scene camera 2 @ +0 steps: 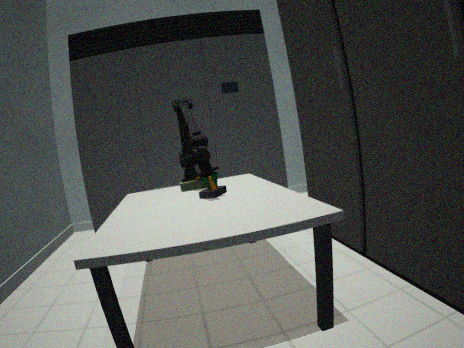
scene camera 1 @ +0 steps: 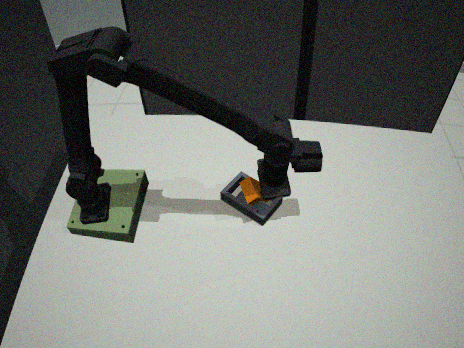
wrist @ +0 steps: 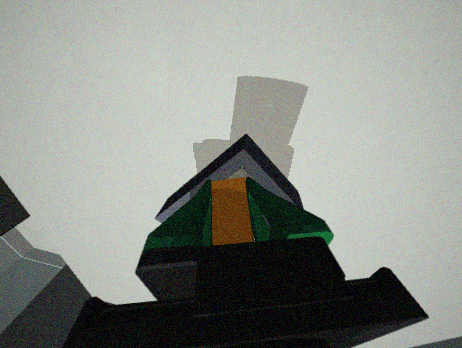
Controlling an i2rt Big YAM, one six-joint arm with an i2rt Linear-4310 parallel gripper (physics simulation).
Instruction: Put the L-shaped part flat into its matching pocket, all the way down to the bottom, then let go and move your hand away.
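Frame: origin at the arm's base, x ahead, y left, z up, level; centimetres.
Seen in the pictures: gripper, fingertip midpoint: (scene camera 2: 214,188) (scene camera 1: 271,192) (wrist: 228,183); arm's base, origin of the base link: (scene camera 2: 191,180) (scene camera 1: 96,204).
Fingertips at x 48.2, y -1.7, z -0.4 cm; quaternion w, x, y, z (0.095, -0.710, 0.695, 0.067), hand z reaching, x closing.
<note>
Pixels of each thing's middle, then the offset from my fingertips to it. Level surfaces: height alone.
- orange L-shaped part, body centre: (wrist: 254,247) (scene camera 1: 259,195) (scene camera 2: 206,182) dx -3.6, dy -2.6, dz +3.3 cm
- dark grey pocket tray, body centre: (wrist: 224,205) (scene camera 1: 251,198) (scene camera 2: 213,192) dx -5.1, dy +0.8, dz -2.4 cm
- white table, its level: dz -4.2 cm
The orange L-shaped part (scene camera 1: 252,191) (scene camera 2: 212,183) (wrist: 231,212) is held between green fingertips. In the scene camera 1 view it looks tilted, with one end over the opening of the dark grey pocket tray (scene camera 1: 242,208) (scene camera 2: 220,191) (wrist: 272,167). How deep its lower end reaches is hidden. My gripper (wrist: 228,183) is shut on the part, over the tray's right side in the scene camera 1 view. The fingers are hidden there by the gripper's dark body. In the wrist view the fingers and part cover much of the tray and its pocket.
The green base block (scene camera 1: 127,200) carries the arm's base at the left of the white table (scene camera 1: 300,280) (scene camera 2: 210,220). The arm reaches from it over the table to the tray. Dark panels (scene camera 1: 215,50) stand behind the table in the scene camera 1 view.
</note>
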